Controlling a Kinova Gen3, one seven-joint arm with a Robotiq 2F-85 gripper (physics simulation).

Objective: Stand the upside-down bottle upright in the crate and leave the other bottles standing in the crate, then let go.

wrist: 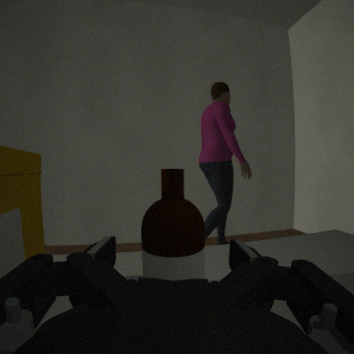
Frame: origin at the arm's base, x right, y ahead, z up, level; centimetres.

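Where they show: gripper, fingertip midpoint: (172, 250).
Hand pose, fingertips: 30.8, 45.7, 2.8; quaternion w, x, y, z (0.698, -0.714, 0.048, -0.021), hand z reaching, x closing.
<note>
Things, the pixels of their centre, and the offset from my fingertips, as dx, dy, dz. "*": a spot on its surface instead. Level surfaces: height alone.
- dark brown bottle, body centre: (172, 234) +0.8, +8.5, -1.6
- crate, surface spot: (33, 210) * -15.0, +8.2, +1.6
- pale grey table surface, surface height: dz -9.3
A dark brown bottle (173, 227) with a pale label band stands upright, neck up, in the middle of the wrist view. Its lower end is hidden behind the gripper's body. My gripper (172, 250) is open, with one finger to each side of the bottle in the view. The bottle lies ahead of the fingers, and no finger is seen touching it. A yellow upright piece with an opening, which looks like part of the crate (33, 210), shows at the left edge. An upside-down bottle and other bottles do not show.
A pale grey table surface (320, 250) spreads behind and to the right of the bottle. A person (218, 135) in a pink top and dark trousers is in the background, right of the bottle, before grey walls.
</note>
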